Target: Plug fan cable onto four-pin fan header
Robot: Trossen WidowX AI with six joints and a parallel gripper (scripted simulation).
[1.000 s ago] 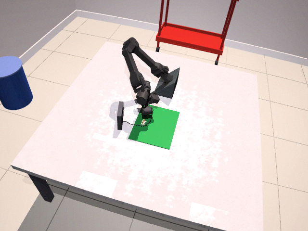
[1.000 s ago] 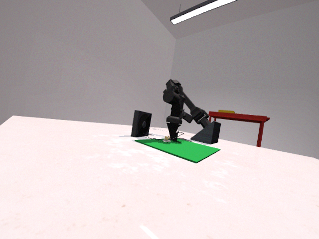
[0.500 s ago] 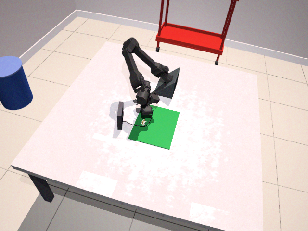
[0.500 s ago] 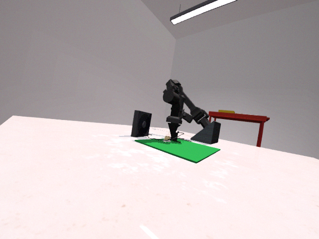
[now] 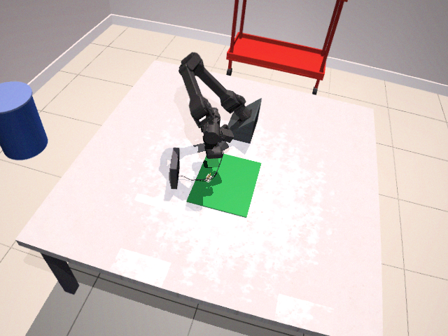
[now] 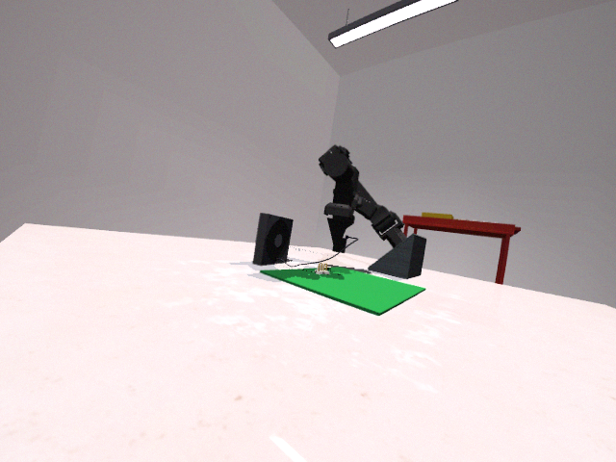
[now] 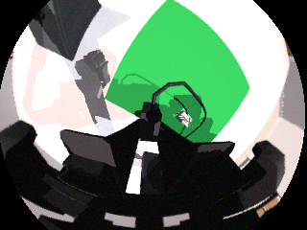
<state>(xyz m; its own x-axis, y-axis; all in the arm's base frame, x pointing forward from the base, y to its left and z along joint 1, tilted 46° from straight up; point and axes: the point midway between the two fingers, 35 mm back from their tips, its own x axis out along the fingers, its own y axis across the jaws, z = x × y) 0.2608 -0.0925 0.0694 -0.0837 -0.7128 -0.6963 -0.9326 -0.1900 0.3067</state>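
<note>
My gripper tip is now 80 mm short of the four-pin header, 10 mm to the right of it and 60 mm above it. The rest, counted from my gripper tip: black fan (100 mm ahead, 110 mm to the right); fan plug (10 mm to the left, 10 mm above); green board (70 mm ahead, 90 mm to the left, 80 mm below).
</note>
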